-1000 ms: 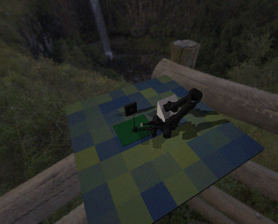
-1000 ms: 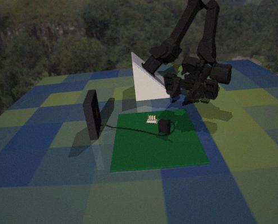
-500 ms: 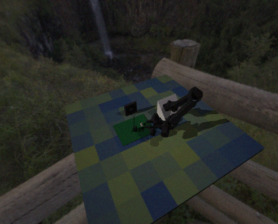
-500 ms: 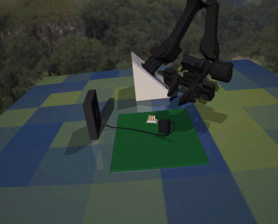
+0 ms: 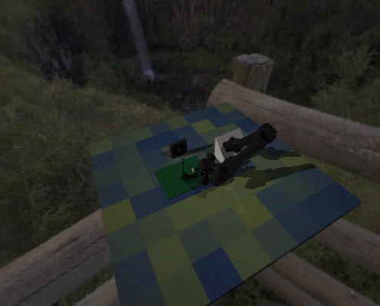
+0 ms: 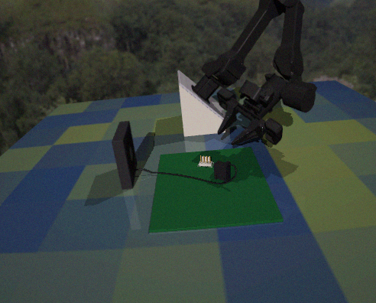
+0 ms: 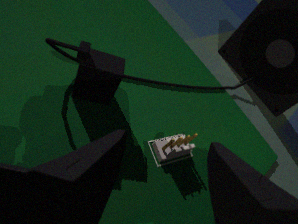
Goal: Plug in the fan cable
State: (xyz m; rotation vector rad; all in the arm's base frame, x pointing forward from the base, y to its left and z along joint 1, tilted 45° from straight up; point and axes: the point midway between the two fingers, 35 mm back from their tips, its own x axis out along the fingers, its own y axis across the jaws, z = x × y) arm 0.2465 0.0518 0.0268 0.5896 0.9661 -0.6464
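Right now the black plug is 70 mm ahead of my gripper tip, 50 mm below it and 20 mm to the right of it. From my gripper tip the other things lie so: white four-pin fan header: 70 mm below, 50 mm to the right; then black fan: 230 mm to the right, 10 mm below; then green board: 80 mm below, 70 mm ahead, 50 mm to the right.
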